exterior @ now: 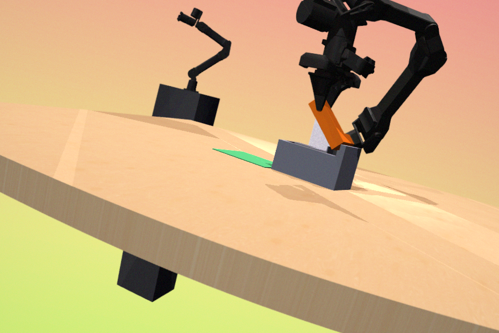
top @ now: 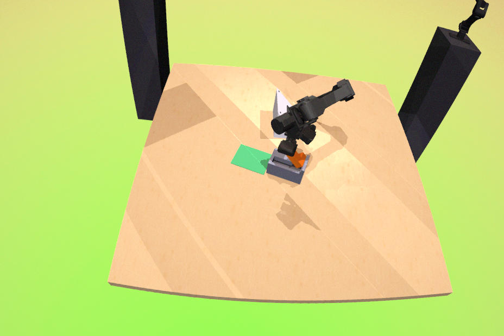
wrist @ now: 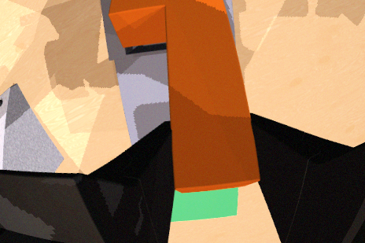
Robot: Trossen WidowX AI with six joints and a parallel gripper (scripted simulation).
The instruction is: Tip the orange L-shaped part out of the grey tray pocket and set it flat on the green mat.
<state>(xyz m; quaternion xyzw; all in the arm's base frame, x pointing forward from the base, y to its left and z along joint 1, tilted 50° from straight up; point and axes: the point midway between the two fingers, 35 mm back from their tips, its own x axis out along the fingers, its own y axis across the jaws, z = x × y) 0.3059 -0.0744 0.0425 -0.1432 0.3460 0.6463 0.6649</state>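
My gripper tip is now 160 mm above the green mat, 140 mm to the left of it and 50 mm past it. Round my gripper tip: orange L-shaped part (30 mm to the left, 30 mm below, 10 mm behind).
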